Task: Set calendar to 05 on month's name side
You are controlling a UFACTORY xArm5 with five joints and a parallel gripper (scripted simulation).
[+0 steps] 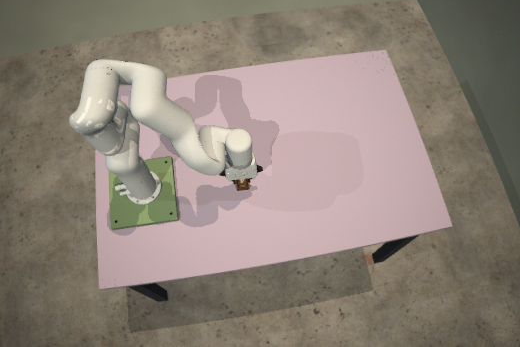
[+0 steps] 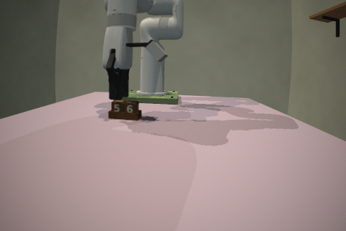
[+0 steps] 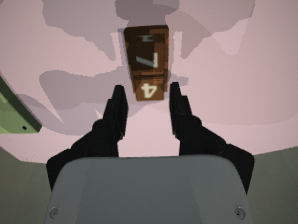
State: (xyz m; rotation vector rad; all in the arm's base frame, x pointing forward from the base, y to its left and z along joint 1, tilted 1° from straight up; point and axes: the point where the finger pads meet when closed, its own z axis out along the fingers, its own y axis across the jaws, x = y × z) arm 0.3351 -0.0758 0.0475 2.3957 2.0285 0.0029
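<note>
My hand is 40 mm above the cube. Round my hand: brown calendar tray: 20 mm to the left, 60 mm below.
</note>
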